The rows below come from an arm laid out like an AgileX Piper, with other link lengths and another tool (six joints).
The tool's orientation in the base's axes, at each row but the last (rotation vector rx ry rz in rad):
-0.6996, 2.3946, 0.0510
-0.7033, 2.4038, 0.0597
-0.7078, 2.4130, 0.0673
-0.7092, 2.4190, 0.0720
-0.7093, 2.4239, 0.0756
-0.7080, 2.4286, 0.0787
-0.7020, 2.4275, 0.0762
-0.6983, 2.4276, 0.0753
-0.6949, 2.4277, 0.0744
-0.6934, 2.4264, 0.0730
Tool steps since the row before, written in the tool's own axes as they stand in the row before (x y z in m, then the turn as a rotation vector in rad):
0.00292, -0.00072, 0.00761, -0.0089, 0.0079, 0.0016
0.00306, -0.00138, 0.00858, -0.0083, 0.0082, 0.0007
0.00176, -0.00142, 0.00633, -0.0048, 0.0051, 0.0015
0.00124, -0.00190, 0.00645, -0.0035, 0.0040, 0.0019
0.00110, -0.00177, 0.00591, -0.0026, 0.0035, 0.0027
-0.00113, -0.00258, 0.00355, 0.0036, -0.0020, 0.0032
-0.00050, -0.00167, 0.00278, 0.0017, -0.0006, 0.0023
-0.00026, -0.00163, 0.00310, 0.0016, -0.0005, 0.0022
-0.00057, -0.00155, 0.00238, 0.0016, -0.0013, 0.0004
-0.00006, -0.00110, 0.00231, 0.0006, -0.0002, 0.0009
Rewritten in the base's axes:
0.00276, -0.00044, -0.00769, 0.0028, 0.0113, 0.0029
0.00345, -0.00084, -0.00850, 0.0018, 0.0111, 0.0032
0.00301, -0.00071, -0.00597, 0.0015, 0.0069, 0.0009
0.00363, -0.00084, -0.00573, 0.0014, 0.0055, 0.0000
0.00334, -0.00077, -0.00525, 0.0014, 0.0048, -0.0011
0.00397, -0.00091, -0.00199, 0.0003, -0.0027, -0.0044
0.00267, -0.00061, -0.00181, 0.0004, -0.0008, -0.0028
0.00266, -0.00063, -0.00221, 0.0003, -0.0007, -0.0027
0.00244, -0.00057, -0.00145, -0.0002, -0.0018, -0.0011
0.00184, -0.00044, -0.00173, 0.0002, -0.0003, -0.0011

